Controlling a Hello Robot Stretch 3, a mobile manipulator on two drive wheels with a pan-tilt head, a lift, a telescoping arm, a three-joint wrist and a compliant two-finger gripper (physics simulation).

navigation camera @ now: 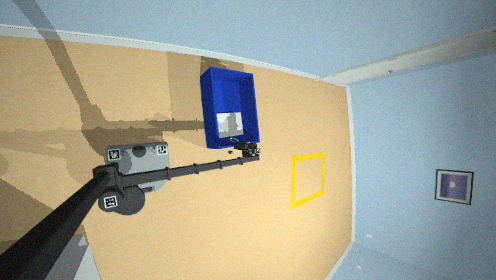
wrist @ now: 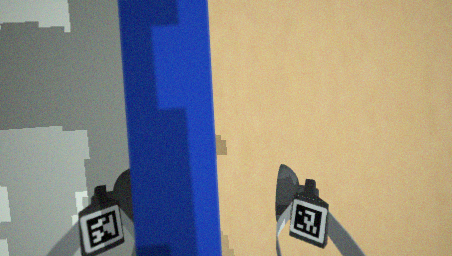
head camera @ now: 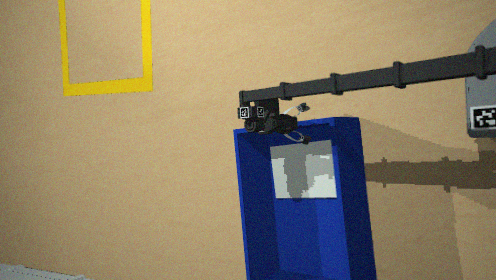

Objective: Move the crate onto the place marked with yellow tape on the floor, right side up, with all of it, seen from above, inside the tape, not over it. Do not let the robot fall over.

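Where they show: robot's base at its link origin: point(navigation camera: 139, 150).
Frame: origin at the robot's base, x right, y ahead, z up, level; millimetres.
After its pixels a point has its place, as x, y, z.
Observation:
The blue crate point(head camera: 361, 210) {485, 282, 71} point(navigation camera: 209, 112) {486, 244, 134} point(wrist: 202, 150) {703, -22, 220} stands upright on the floor, open side up, with a light grey block point(head camera: 325, 190) {627, 228, 34} point(navigation camera: 223, 125) {653, 150, 35} point(wrist: 45, 150) {680, 134, 34} inside near one short end. My gripper point(head camera: 304, 123) {657, -22, 89} point(navigation camera: 230, 145) {657, -22, 89} point(wrist: 208, 185) {657, -22, 89} is open over that short wall. In the wrist view the wall runs between the fingers; the left fingertip is partly hidden behind it on the inner side, and the right finger is outside, apart from the wall. The yellow tape rectangle point(head camera: 107, 86) {2013, -327, 1} point(navigation camera: 293, 180) {1635, -578, 1} lies on the floor beyond the crate, away from the base.
My arm point(head camera: 365, 75) {322, -113, 444} point(navigation camera: 182, 171) {179, -103, 447} reaches out from the base point(head camera: 477, 95) {145, -59, 160} point(navigation camera: 150, 162) {56, -72, 160} past the crate's short end. A room wall point(navigation camera: 150, 22) {74, 739, 289} runs close behind the crate's far end. Another wall point(navigation camera: 400, 150) {3834, -421, 923} with a framed picture point(navigation camera: 454, 186) {3849, -999, 1683} stands beyond the tape.

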